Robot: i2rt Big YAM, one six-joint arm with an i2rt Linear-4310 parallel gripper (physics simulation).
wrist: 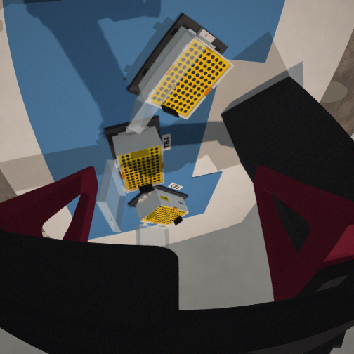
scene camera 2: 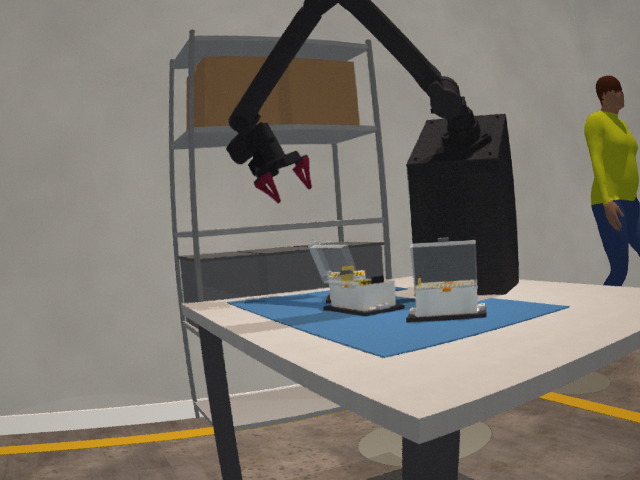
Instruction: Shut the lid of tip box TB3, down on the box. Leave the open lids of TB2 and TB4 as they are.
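Seen in the pictures: gripper, between the fingertips: (scene camera 2: 295, 195); arm's base, origin of its link: (scene camera 2: 467, 140).
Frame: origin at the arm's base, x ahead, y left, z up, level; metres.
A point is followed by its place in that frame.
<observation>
My gripper (scene camera 2: 294, 194) @(z -0.113, x 0.406, y -0.181 m) (wrist: 175, 174) is open and empty, high above the table and left of the boxes in the scene view. In the wrist view the nearest box (wrist: 192, 77), with yellow tip rows, has no readable label; it seems to be TB3, since the others read TB4 and, it appears, TB2. Its clear lid (wrist: 141, 116) looks open, at an angle I cannot tell. TB4 (wrist: 141, 167) has its clear lid (wrist: 110, 200) open on its left. TB2 (wrist: 162, 207) is smallest, its lid (wrist: 152, 235) open below it. In the scene view one box is largely hidden.
The boxes stand on a blue mat (scene camera 2: 379, 338) @(z -0.375, x 0.400, y 0.363 m) (wrist: 45, 100) on a pale table (scene camera 2: 403, 382) @(z -0.378, x 0.461, y 0.618 m). The scene view shows one upright lid (scene camera 2: 444, 260) @(z -0.262, x 0.257, y 0.327 m) and one leaning lid (scene camera 2: 330, 260) @(z -0.261, x 0.399, y 0.084 m). The arm's black pedestal (scene camera 2: 462, 217) @(z -0.192, x 0.061, y 0.048 m) (wrist: 290, 130) is behind the boxes. A shelf rack (scene camera 2: 193, 180) stands at back left.
</observation>
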